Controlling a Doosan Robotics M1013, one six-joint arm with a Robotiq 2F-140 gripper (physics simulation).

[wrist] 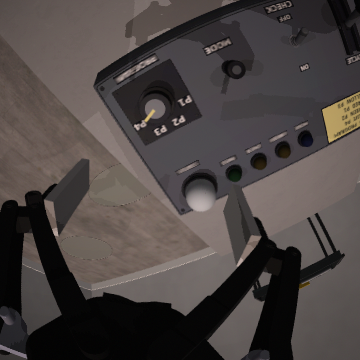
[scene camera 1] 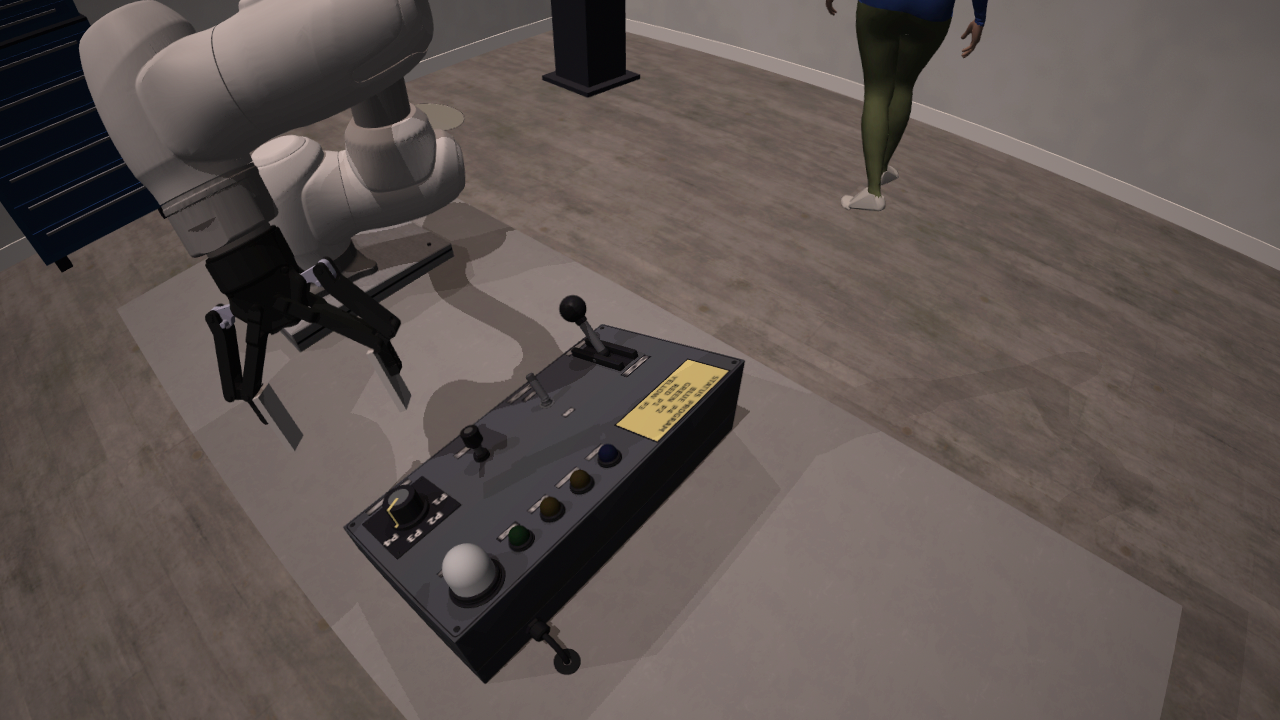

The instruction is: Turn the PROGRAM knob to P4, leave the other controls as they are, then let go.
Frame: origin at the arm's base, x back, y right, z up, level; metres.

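Where they show: gripper, fingertip midpoint: (wrist: 157, 186) (scene camera 1: 349, 424).
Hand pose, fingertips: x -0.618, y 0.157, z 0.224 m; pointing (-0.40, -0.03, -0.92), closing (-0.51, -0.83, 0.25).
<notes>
Each offset is from my fingertips to the top centre of the thing. "pt": to the spot under its first point.
The PROGRAM knob {dx -0.014, dy -0.009, dz -0.134 m} (scene camera 1: 407, 505) (wrist: 155, 107) is a round black knob with a grey top on a dark plate at one end of the control panel (scene camera 1: 510, 420) (wrist: 210, 142). Its yellow pointer line points at the P4 label in the wrist view. My gripper (scene camera 1: 338, 401) (wrist: 157, 186) is wide open with nothing between its fingers. It hangs in the air off the knob's end of the panel, clear of the knob and touching no control.
The panel also bears a black MODE knob {dx -0.005, dy -0.128, dz -0.126 m} (scene camera 1: 471, 436) (wrist: 236, 69), a CHECK toggle {dx +0.015, dy -0.247, dz -0.131 m} (scene camera 1: 537, 389) (wrist: 300, 36), a ball-topped lever {dx +0.037, dy -0.366, dz -0.117 m} (scene camera 1: 588, 331), a white dome {pt dx -0.182, dy -0.009, dz -0.073 m} (scene camera 1: 468, 570) (wrist: 201, 194), several small lamps and a yellow card {dx -0.146, dy -0.346, dz -0.107 m} (scene camera 1: 675, 398) (wrist: 345, 117). A person (scene camera 1: 886, 89) stands far back.
</notes>
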